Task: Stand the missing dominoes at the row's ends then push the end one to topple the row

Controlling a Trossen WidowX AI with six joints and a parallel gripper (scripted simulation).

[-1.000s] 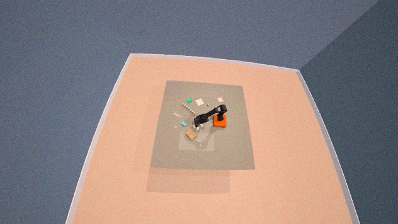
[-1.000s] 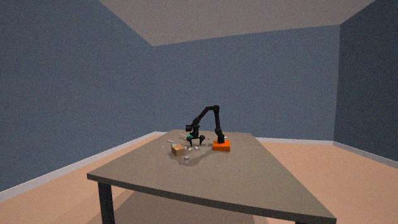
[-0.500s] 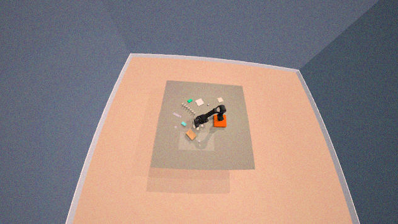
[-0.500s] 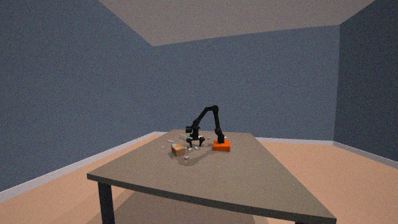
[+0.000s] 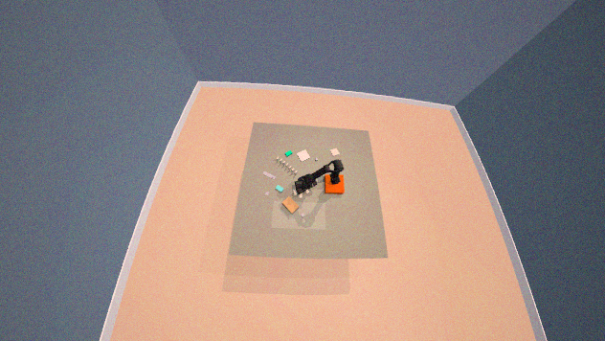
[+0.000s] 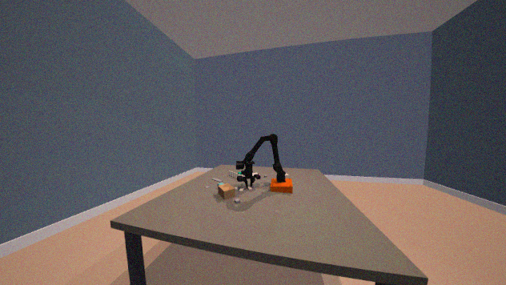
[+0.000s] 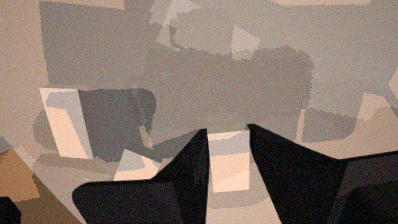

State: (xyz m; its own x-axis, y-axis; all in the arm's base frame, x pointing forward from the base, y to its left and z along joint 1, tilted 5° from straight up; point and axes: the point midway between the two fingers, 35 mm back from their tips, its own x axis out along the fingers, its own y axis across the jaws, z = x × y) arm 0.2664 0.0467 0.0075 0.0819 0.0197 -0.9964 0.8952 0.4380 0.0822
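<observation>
Right now my gripper tip is 1 cm past the white flat block and 34 cm to the left of it. From my gripper tip the other things lie so: tan box (14 cm ahead, 14 cm to the left, 3 cm above); then teal block (23 cm ahead, 1 cm to the right, 1 cm above); then pale flat bar (33 cm ahead, 15 cm to the right).
</observation>
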